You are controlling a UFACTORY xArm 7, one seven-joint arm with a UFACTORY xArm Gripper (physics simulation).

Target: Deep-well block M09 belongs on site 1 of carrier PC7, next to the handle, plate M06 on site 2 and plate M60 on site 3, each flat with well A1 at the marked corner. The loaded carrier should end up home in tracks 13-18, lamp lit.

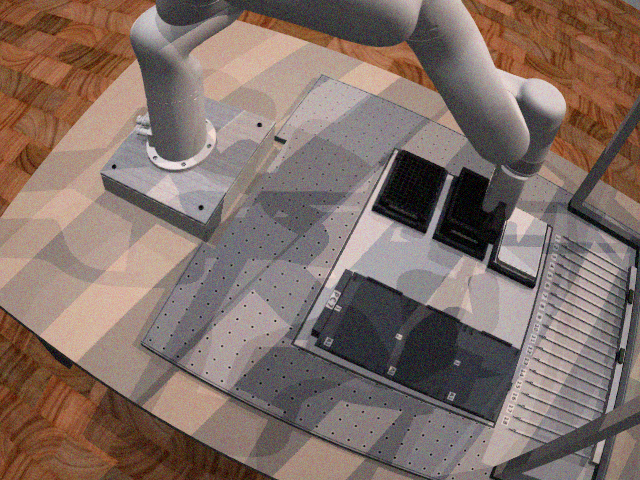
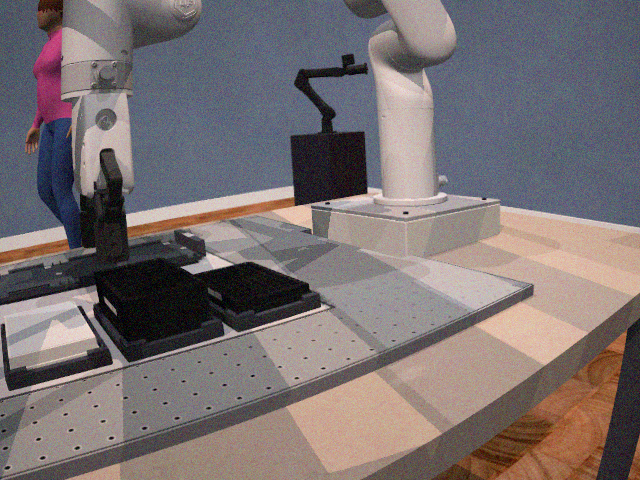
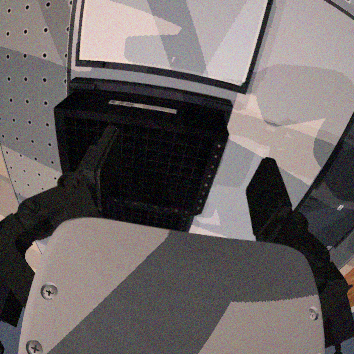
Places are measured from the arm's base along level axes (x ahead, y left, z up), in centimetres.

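Pixels of known places: gripper, fingertip midpoint: [image 1: 492, 218] [image 2: 104, 254] [image 3: 189, 159]; arm's base at its link origin: [image 1: 180, 143] [image 2: 410, 201].
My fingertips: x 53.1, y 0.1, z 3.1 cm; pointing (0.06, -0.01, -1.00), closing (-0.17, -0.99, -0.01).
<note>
For each thing: its top centre in the pictures, then the offset to it from my fingertips. Level surfaces: height alone.
- tall black deep-well block at its top centre: [image 3: 131, 167] [image 2: 144, 276] [image 1: 476, 201] dx -2.5, dy +4.2, dz -2.2 cm
- low black plate at its top centre: [image 2: 244, 279] [image 3: 130, 227] [image 1: 414, 183] dx -13.5, dy +6.1, dz -5.0 cm
- white-topped plate at its top centre: [image 3: 169, 12] [image 2: 44, 325] [image 1: 523, 240] dx +8.4, dy +1.7, dz -5.0 cm
- Carrier PC7 at its top centre: [image 1: 429, 344] [image 2: 92, 253] dx -6.0, dy -22.1, dz -4.6 cm
- handle at its top centre: [image 1: 333, 299] [image 2: 188, 234] dx -21.4, dy -19.0, dz -4.6 cm
- numbered track deck at its surface level: dz -7.6 cm
The tall black deep-well block [image 1: 467, 198] [image 2: 152, 299] [image 3: 155, 160] stands in the middle holder; its label is unreadable. A low black plate [image 1: 413, 186] [image 2: 253, 284] and a white-topped plate [image 1: 523, 242] [image 2: 49, 330] [image 3: 165, 35] sit in the holders either side; I cannot read which is M06 or M60. My gripper [image 1: 493, 224] [image 2: 102, 250] [image 3: 189, 159] is open above the block, one finger over its top, the other beyond its carrier-side edge. Carrier PC7 [image 1: 423, 341] [image 3: 330, 200] lies flat with no plates on it, handle [image 1: 324, 320] [image 2: 190, 241] at the end nearer the arm base. No lamp is discernible.
The numbered track deck [image 1: 573, 335] lies beyond the carrier's far end, with a dark upright [image 1: 610, 149] and a dark bar [image 1: 568, 439] around it. The arm's base block [image 1: 191, 191] [image 2: 408, 222] stands on the table. A person [image 2: 53, 87] and a small black arm [image 2: 312, 98] are in the background.
</note>
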